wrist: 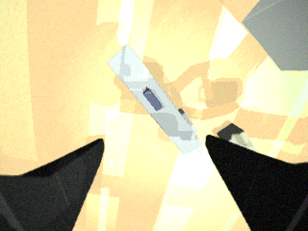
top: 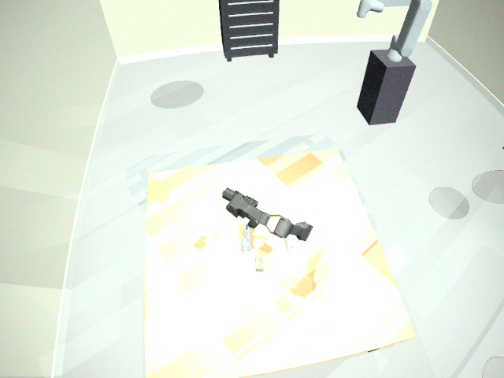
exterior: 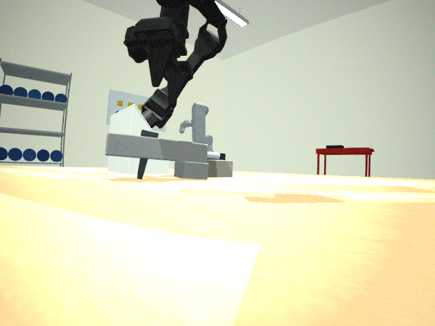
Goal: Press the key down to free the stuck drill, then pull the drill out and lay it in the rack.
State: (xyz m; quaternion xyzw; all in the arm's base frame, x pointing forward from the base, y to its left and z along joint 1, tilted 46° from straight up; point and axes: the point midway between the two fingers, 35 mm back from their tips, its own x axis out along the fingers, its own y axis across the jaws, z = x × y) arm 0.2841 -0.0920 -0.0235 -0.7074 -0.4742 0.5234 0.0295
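Right now my gripper tip is 6 cm to the right of the drill and 10 cm above it. The rest, counted from my gripper tip: pale grey fixture (1 cm behind, 1 cm to the left, 10 cm below); then grey-beige rack (5 cm behind, 19 cm to the left, 13 cm below); then dark blue key (2 cm behind, 2 cm to the right, 10 cm below).
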